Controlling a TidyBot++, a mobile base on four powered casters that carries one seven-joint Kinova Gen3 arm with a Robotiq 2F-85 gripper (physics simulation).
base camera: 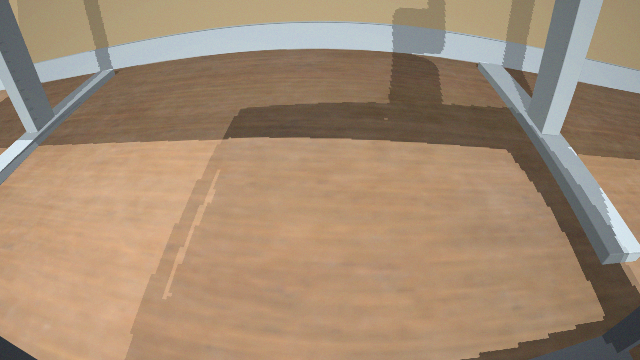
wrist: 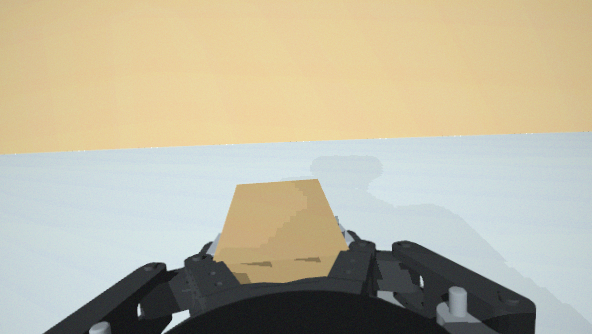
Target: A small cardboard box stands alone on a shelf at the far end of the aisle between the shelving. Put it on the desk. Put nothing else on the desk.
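Frame: origin at the arm's base, x right, y ahead, z up, level; millimetres.
Seen in the pictures: gripper, fingertip midpoint: [wrist: 281,243].
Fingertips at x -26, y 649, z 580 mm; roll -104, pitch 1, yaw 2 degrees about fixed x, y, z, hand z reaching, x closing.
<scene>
A point is followed by its place in that frame.
The small cardboard box [wrist: 282,215] @[z 604, x -24, y 640 mm] is plain tan and shows in the lower middle of the wrist view. My gripper [wrist: 281,243] @[z 580, x -26, y 649 mm] is shut on it, with a dark finger at each side. The box is over the white desk top [wrist: 100,215] @[z 553, x -218, y 762 mm], which fills the middle and lower part of the wrist view. The box's underside is hidden, so I cannot tell whether it touches the desk. A shadow lies on the desk top beyond the box and to its right.
A tan wall [wrist: 300,70] @[z 695, x 24, y 1093 mm] [base camera: 300,10] @[z -272, x -21, y 1098 mm] rises behind the desk. In the base view, grey-white desk legs stand at the right [base camera: 565,70] @[z -225, x 471, y 580 mm] and left [base camera: 25,65] @[z -203, x -719, y 766 mm], on long feet. Wooden floor [base camera: 350,215] @[z -397, x 40, y 426 mm] with shadows lies between them, up to a white skirting board [base camera: 300,36] @[z -355, x -23, y 1086 mm].
</scene>
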